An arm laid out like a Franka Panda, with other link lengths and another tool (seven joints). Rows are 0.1 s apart.
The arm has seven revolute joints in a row. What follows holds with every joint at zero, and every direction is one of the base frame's.
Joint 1 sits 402.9 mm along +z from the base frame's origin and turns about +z.
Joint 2 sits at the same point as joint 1 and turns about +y.
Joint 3 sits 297 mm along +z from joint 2 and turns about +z.
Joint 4 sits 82.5 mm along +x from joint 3 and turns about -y.
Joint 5 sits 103.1 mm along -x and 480 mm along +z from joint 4 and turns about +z.
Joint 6 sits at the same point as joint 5 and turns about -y.
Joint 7 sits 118.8 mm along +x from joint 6 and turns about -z.
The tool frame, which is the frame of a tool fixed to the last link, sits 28 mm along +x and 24 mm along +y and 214 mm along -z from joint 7; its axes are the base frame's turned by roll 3.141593, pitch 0.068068 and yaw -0.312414 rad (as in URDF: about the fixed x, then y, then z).
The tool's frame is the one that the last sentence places.
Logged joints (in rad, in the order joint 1, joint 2, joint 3, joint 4, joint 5, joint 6, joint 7), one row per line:
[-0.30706, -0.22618, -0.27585, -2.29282, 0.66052, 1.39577, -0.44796]
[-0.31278, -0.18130, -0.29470, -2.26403, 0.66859, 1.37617, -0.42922]
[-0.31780, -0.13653, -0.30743, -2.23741, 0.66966, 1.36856, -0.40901]
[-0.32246, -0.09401, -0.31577, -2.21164, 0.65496, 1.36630, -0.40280]
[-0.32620, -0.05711, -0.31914, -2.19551, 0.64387, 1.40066, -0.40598]
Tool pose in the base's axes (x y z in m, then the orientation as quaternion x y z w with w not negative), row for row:
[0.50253, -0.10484, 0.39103, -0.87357, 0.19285, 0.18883, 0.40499]
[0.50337, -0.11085, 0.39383, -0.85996, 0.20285, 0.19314, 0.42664]
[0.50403, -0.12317, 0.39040, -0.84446, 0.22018, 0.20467, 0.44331]
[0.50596, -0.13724, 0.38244, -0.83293, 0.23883, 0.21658, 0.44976]
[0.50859, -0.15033, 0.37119, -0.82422, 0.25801, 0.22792, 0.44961]
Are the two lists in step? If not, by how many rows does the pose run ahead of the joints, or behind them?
The pose runs 2 rows behind the joints: the pose in row i belongs to the joints in row i - 2.
